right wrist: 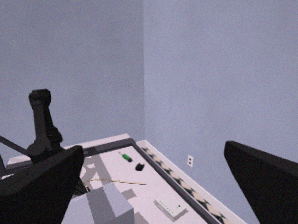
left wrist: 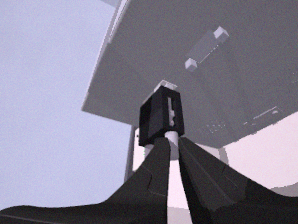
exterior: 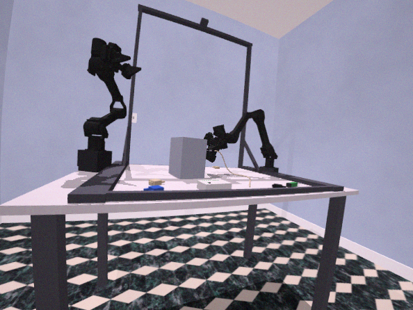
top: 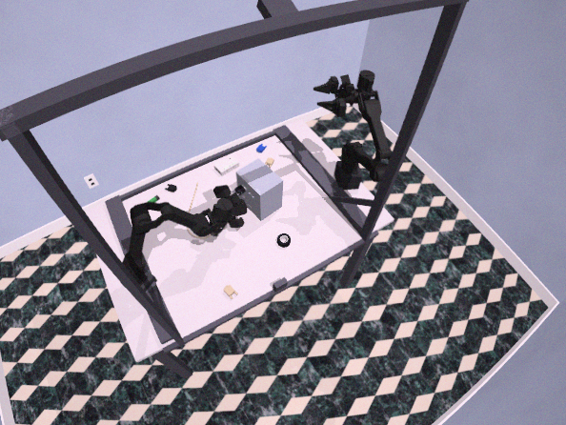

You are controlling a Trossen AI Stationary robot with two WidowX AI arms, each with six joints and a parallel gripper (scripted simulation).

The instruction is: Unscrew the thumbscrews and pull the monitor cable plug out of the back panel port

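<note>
Now: the grey box 13 cm to the right of my left hand, 5 cm below it and 3 cm ahead of it.
</note>
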